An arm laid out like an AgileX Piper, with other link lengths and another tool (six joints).
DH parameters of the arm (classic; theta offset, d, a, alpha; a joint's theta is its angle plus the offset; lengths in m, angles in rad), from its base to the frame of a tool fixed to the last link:
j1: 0 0.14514 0 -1.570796
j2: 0.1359 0 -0.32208 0
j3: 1.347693 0 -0.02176 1.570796
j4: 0 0.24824 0 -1.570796
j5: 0 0 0 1.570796
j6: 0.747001 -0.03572 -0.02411 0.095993
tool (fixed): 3.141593 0.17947 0 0
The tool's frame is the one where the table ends.
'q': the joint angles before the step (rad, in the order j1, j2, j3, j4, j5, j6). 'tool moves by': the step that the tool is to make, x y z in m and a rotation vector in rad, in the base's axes. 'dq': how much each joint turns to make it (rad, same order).
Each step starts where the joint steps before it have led.
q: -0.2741, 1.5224, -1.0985, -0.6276, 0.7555, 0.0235
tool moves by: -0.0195, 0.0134, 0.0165, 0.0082, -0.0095, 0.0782
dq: -0.0001, -0.1005, 0.0368, 0.0883, 0.0045, -0.1400
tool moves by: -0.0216, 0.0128, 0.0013, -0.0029, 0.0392, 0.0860
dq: -0.0001, -0.0859, 0.0645, 0.0666, 0.0125, -0.1413
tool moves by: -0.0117, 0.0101, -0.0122, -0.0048, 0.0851, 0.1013
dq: 0.0004, -0.0359, 0.0574, 0.0554, 0.0146, -0.1522
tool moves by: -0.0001, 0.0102, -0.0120, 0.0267, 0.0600, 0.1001
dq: -0.0004, -0.0012, 0.0244, 0.0879, 0.0028, -0.1517
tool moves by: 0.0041, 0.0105, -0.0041, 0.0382, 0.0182, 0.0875
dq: 0.0002, 0.0014, 0.0000, 0.1007, -0.0001, -0.1360
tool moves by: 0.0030, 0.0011, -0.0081, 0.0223, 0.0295, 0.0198
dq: -0.0066, 0.0218, 0.0008, 0.0353, 0.0056, -0.0436
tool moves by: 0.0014, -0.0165, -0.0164, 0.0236, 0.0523, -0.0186
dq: -0.0677, 0.0531, 0.0005, 0.0366, -0.0051, -0.0676
